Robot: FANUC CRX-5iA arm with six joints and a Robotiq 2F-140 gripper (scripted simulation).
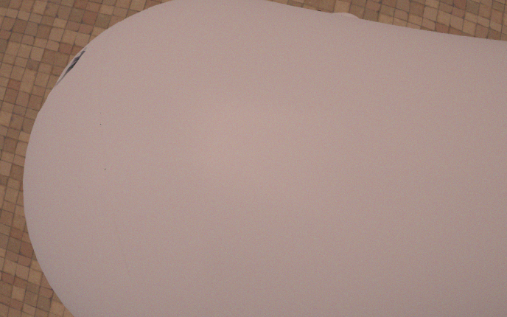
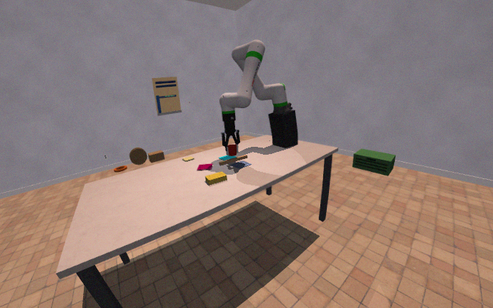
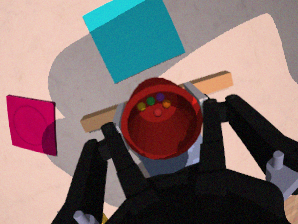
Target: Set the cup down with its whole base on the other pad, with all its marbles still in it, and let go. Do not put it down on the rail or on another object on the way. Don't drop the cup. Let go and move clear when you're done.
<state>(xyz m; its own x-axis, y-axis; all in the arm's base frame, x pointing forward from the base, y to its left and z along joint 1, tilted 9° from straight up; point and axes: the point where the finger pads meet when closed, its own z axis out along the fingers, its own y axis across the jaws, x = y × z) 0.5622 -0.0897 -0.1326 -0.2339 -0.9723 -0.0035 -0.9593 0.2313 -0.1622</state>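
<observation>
The teal pad lies 9 cm to the right of my hand, 9 cm below it and 2 cm behind it. Also, from my hand: red cup: 2 cm below; wooden rail: 8 cm below, 1 cm to the left; purple marble: 2 cm below, 1 cm to the right, 1 cm behind.
</observation>
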